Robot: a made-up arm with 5 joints. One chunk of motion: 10 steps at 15 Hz.
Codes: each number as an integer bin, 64 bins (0 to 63) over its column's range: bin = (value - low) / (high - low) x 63, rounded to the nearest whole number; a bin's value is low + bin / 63 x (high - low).
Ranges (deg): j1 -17..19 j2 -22..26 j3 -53..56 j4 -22..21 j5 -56..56
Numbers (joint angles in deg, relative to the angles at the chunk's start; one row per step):
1: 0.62 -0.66 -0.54 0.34 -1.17
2: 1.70 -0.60 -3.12 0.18 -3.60
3: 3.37 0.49 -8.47 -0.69 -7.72
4: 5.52 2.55 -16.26 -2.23 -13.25
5: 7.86 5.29 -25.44 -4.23 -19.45
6: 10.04 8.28 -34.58 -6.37 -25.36
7: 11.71 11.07 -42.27 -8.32 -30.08
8: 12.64 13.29 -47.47 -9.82 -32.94
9: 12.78 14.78 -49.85 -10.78 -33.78
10: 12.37 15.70 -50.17 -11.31 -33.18
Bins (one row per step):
1: 31 28 30 33 31
2: 33 28 29 32 29
3: 36 30 26 31 27
4: 39 32 21 29 24
5: 44 36 16 26 21
6: 47 40 11 23 17
7: 50 43 6 20 15
8: 52 46 3 18 13
9: 52 48 2 16 12
10: 51 49 2 16 13

